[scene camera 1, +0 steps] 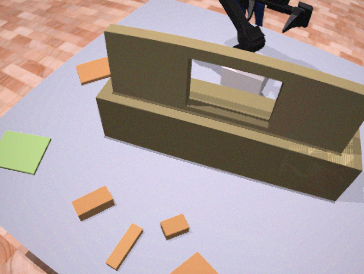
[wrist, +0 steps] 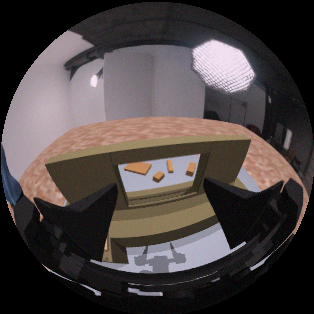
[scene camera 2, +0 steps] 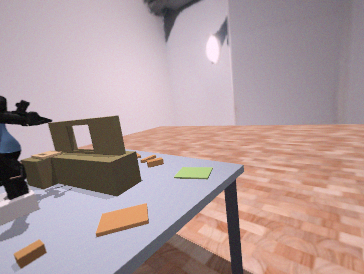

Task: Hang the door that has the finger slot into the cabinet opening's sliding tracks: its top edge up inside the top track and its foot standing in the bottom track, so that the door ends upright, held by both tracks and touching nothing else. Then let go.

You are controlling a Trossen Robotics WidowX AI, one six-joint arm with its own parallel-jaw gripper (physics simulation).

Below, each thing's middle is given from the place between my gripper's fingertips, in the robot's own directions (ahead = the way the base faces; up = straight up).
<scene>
My gripper is now 13 cm short of the bottom track (scene camera 1: 233,115), 2 cm to the left of it and 21 cm above it.
</scene>
